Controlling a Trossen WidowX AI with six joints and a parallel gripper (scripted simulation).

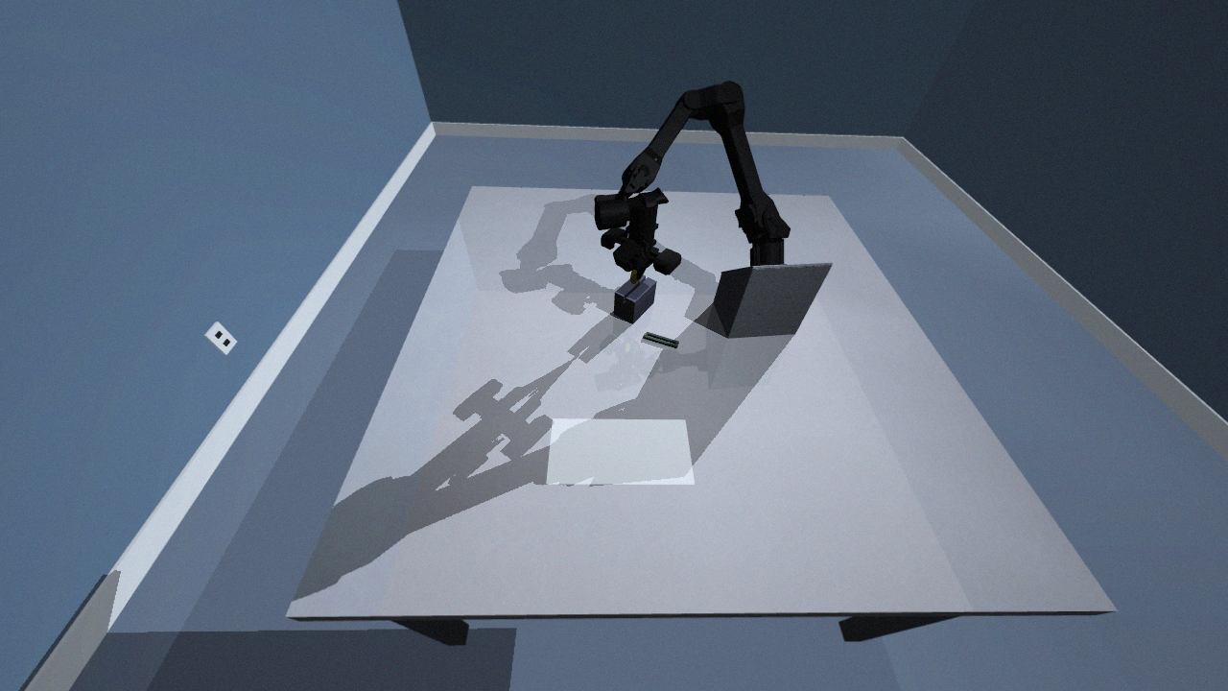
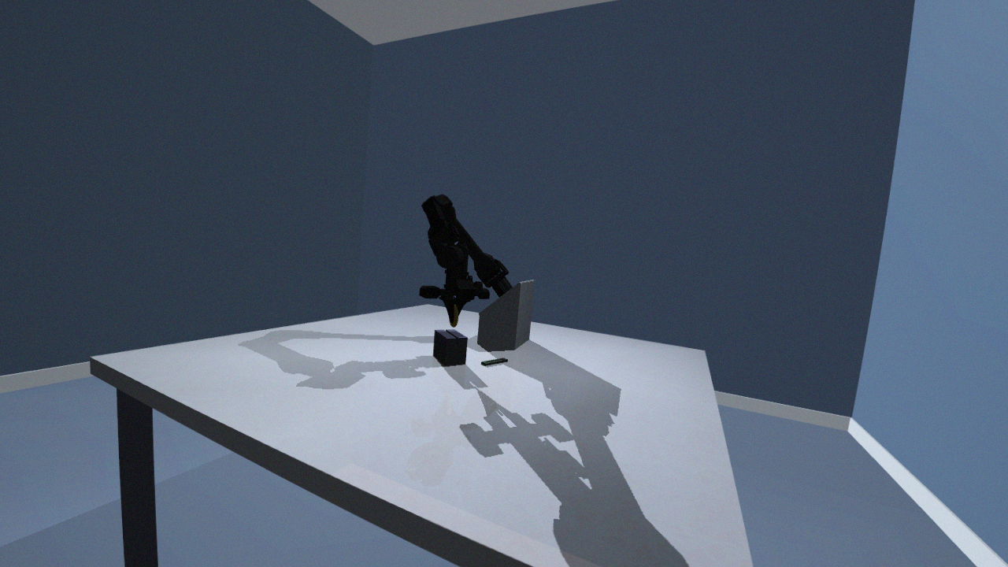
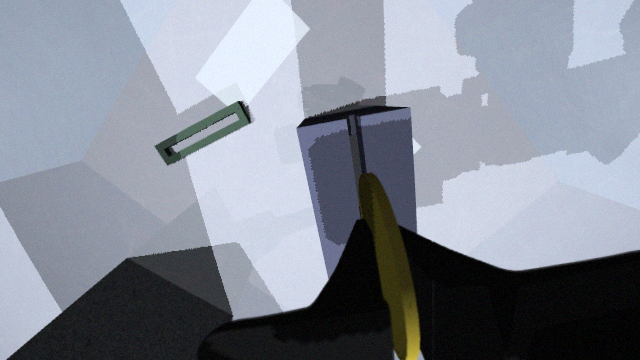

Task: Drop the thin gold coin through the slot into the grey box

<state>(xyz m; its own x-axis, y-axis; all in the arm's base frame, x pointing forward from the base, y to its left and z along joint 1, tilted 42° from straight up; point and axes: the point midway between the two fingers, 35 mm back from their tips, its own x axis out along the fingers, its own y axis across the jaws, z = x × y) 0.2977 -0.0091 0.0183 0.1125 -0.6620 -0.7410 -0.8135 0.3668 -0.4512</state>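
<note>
My gripper tip is 2 cm below the gold coin.
</note>
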